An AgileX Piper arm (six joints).
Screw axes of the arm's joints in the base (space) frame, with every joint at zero. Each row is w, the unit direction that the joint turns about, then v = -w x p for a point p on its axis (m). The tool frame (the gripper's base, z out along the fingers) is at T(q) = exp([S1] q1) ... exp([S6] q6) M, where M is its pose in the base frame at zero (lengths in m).
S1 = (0, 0, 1, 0, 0, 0)
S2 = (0, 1, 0, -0.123, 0, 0)
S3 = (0, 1, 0, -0.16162, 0, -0.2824)
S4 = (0.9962, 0, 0.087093, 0, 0.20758, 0)
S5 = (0, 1, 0, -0.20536, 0, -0.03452)
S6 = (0.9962, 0, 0.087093, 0, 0.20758, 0)
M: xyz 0.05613 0 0.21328 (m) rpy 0 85.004 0 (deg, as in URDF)
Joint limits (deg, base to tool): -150..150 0..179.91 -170..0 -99.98..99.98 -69.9..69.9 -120..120
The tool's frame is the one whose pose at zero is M.
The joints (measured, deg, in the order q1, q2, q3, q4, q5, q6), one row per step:
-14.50, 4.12, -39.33, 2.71, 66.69, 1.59
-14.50, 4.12, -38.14, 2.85, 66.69, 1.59
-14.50, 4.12, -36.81, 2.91, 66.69, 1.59
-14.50, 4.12, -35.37, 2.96, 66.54, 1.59
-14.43, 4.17, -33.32, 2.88, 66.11, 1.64
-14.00, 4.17, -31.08, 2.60, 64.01, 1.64
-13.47, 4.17, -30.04, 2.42, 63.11, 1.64
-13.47, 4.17, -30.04, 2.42, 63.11, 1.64
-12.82, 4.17, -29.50, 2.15, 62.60, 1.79
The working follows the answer.
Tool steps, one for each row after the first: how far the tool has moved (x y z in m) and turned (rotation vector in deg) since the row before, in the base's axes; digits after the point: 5 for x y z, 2 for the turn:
0.00277, -0.00051, -0.00539, 0.40, 1.13, 0.09
0.00293, -0.00067, -0.00610, 0.38, 1.28, 0.04
0.00313, -0.00074, -0.00648, 0.37, 1.24, 0.02
0.00446, -0.00129, -0.00908, 0.41, 1.62, -0.02
0.00563, -0.00194, -0.00795, -0.14, 0.18, 0.19
0.00243, -0.00088, -0.00388, -0.10, 0.17, 0.40
0.00000, 0.00000, 0.00000, 0.00, 0.00, 0.00
0.00121, -0.00066, -0.00198, -0.08, 0.06, 0.42

Tool pose at each row, in the base's axes (x y z in m, rotation vector in deg; rounded; the steps above come from the unrounded poses):
-0.01857, 0.00888, 0.31996, 15.83, 115.41, -4.92
-0.01580, 0.00838, 0.31456, 16.01, 116.58, -4.63
-0.01287, 0.00771, 0.30846, 16.22, 117.88, -4.42
-0.00973, 0.00697, 0.30198, 16.44, 119.15, -4.22
-0.00528, 0.00567, 0.29291, 16.74, 120.79, -4.06
0.00035, 0.00374, 0.28495, 16.45, 120.99, -4.13
0.00277, 0.00286, 0.28108, 15.97, 121.20, -4.02
0.00277, 0.00286, 0.28108, 15.97, 121.20, -4.02
0.00398, 0.00220, 0.27909, 15.48, 121.30, -3.87

